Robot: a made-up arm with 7 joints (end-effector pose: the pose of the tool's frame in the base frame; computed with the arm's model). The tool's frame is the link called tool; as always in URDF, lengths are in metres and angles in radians.
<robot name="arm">
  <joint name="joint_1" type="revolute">
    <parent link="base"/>
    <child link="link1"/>
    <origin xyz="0 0 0" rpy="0 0 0"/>
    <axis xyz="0 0.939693 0.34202"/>
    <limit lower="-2.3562" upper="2.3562" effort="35" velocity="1.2"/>
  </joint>
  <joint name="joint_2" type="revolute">
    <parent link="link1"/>
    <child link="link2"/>
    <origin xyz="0 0 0" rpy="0 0 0"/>
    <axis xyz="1 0 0"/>
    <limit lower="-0.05" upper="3.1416" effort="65" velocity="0.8"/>
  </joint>
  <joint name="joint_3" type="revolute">
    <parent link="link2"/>
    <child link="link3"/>
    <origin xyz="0 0 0" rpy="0 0 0"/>
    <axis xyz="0 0 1"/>
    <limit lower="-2.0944" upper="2.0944" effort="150" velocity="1.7"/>
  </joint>
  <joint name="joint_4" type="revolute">
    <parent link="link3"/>
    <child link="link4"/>
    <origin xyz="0.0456 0 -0.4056" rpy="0 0 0"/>
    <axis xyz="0 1 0"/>
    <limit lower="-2.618" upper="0.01" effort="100" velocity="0.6"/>
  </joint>
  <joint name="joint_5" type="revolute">
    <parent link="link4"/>
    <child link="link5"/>
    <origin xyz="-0.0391 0 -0.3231" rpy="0 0 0"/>
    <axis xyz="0 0 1"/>
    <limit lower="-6.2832" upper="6.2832" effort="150" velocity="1.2"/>
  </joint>
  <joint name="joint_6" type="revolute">
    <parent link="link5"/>
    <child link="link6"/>
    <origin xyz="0 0 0" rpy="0 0 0"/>
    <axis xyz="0 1 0"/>
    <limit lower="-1.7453" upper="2.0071" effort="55" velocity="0.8"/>
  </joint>
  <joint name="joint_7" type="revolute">
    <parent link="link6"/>
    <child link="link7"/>
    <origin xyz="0 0 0" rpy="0 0 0"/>
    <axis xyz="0 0 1"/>
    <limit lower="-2.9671" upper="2.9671" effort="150" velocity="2.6"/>
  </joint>
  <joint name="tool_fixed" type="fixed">
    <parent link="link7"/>
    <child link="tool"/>
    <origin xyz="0 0 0" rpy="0 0 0"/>
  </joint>
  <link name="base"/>
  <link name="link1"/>
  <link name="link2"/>
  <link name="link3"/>
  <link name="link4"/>
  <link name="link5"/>
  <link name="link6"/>
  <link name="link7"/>
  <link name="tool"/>
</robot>
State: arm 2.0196 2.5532 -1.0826 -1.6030 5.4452 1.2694 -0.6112
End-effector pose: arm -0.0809 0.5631 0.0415 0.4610 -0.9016 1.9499
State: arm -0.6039 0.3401 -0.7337 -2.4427 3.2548 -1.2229 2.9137
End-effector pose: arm 0.2764 -0.1696 -0.0937 0.0422 -1.5399 -1.3159
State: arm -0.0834 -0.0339 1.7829 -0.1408 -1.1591 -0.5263 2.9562
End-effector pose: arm 0.0471 0.0257 -0.7309 0.7724 0.4024 -2.6225
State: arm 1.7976 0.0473 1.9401 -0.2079 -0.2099 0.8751 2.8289
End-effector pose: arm -0.6930 -0.2060 0.1244 -1.2318 0.5544 -0.3274
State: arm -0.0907 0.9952 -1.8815 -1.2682 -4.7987 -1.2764 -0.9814
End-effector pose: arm -0.0475 0.2772 -0.5734 0.1682 -1.1745 -0.9198
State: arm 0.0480 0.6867 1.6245 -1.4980 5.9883 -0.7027 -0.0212
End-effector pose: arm -0.0350 0.5782 -0.1297 2.2418 -1.6841 0.0296
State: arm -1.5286 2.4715 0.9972 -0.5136 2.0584 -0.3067 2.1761
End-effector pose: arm -0.4876 0.4561 0.2863 1.9608 0.1706 1.3234
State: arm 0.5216 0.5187 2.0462 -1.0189 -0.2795 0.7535 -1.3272
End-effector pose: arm -0.3954 0.4848 -0.2623 0.8727 0.6297 0.5696
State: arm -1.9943 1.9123 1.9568 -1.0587 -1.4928 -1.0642 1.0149
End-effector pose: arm -0.2084 0.6396 -0.0026 -1.1690 1.6375 -0.9372
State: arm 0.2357 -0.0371 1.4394 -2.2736 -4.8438 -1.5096 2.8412
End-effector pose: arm -0.0363 0.3063 -0.2387 1.7720 1.2122 1.2123
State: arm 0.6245 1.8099 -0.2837 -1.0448 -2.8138 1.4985 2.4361
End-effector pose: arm 0.1496 0.6536 -0.0749 0.6433 -1.3284 -2.1615
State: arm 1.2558 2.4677 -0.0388 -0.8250 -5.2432 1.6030 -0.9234
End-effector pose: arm 0.3950 0.5773 0.0603 1.0093 1.7918 -0.3241
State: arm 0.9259 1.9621 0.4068 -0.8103 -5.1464 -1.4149 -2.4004
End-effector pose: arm 0.2415 0.6497 0.1207 -2.2848 -0.1773 1.1759
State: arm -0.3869 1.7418 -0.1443 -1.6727 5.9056 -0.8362 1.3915
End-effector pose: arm 0.3873 0.3642 0.1564 -0.1211 -1.4310 -1.3889
